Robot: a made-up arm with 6 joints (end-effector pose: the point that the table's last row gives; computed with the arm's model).
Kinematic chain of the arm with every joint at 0, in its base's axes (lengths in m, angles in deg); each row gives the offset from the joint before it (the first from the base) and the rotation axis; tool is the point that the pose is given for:
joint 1: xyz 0 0 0.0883 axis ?
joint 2: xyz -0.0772 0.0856 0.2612 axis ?
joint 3: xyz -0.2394 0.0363 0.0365 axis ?
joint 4: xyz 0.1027 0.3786 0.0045 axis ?
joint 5: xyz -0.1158 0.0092 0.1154 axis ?
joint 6: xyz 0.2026 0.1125 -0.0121 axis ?
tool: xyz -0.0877 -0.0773 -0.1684
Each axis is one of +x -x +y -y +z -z.
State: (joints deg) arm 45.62 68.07 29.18 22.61 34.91 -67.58
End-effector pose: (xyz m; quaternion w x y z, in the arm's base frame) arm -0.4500 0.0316 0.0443 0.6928 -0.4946 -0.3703 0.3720
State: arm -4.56 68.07 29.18 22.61 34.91 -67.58
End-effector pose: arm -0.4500 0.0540 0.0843 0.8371 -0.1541 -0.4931 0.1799
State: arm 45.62 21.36 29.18 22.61 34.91 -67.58
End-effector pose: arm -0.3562 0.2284 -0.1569 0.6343 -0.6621 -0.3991 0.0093
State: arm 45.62 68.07 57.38 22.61 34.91 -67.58
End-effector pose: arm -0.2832 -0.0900 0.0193 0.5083 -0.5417 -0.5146 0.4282
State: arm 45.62 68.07 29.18 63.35 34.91 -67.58
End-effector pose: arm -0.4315 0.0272 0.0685 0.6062 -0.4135 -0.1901 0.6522
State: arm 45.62 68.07 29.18 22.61 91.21 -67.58
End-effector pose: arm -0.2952 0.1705 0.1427 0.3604 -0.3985 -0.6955 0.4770
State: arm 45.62 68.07 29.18 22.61 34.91 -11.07
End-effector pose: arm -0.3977 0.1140 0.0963 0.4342 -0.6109 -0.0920 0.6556
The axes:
joint 1: -x
joint 2: +z
joint 3: -x
joint 4: +z
joint 5: -x
joint 6: +z

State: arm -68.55 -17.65 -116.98 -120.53 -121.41 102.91
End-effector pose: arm -0.2582 -0.3420 0.0873 0.2340 0.3840 0.1273 -0.8841
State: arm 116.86 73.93 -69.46 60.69 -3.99 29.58
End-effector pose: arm -0.3489 0.5970 -0.2419 0.5444 0.2237 0.6565 0.4717
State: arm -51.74 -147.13 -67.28 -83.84 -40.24 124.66
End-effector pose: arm -0.0959 -0.4029 0.3787 0.4149 -0.1569 -0.1613 -0.8816
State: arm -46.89 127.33 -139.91 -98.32 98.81 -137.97
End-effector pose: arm 0.2560 -0.4778 0.3924 0.8457 -0.3314 -0.3793 0.1762
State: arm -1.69 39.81 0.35 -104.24 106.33 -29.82
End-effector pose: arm -0.6307 0.2493 0.4760 0.4178 -0.7582 0.2427 -0.4379
